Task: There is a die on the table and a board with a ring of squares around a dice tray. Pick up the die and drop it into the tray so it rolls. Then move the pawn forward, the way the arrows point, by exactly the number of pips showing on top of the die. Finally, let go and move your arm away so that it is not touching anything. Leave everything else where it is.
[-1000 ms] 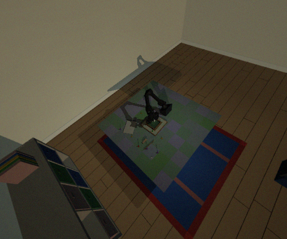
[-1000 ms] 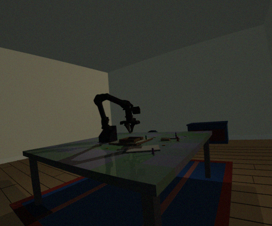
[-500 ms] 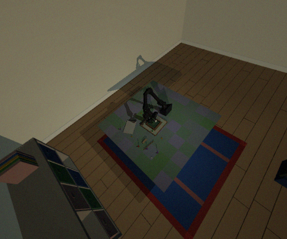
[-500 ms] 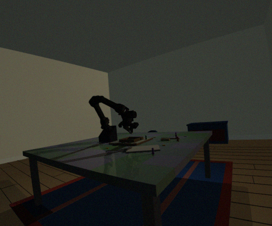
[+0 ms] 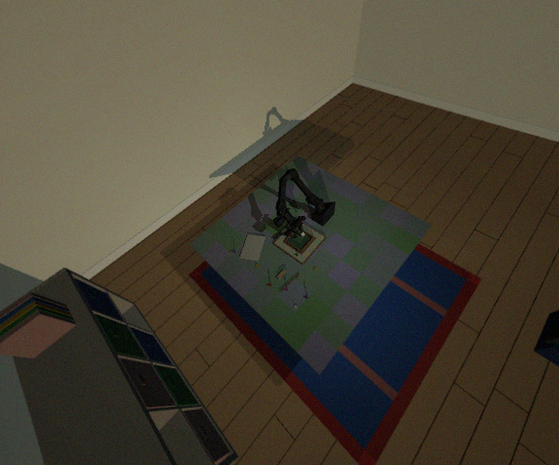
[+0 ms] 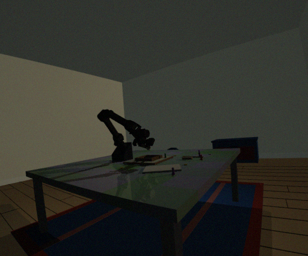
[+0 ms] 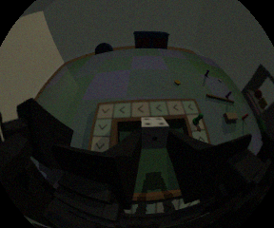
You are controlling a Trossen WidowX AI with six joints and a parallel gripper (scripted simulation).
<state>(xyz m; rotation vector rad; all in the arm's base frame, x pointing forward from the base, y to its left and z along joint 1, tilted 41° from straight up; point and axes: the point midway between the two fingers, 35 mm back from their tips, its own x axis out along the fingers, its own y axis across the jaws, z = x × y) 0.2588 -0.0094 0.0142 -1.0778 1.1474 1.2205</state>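
My gripper tip is 120 mm short of the dark-green pawn, 70 mm above it and 40 mm to the right of it. From my gripper tip the other things lie so: green-floored dice tray (90 mm below, 20 mm to the right, 10 mm ahead); then white die (right at my gripper tip); then pale flat sheet (270 mm to the right, 270 mm ahead, 90 mm below).
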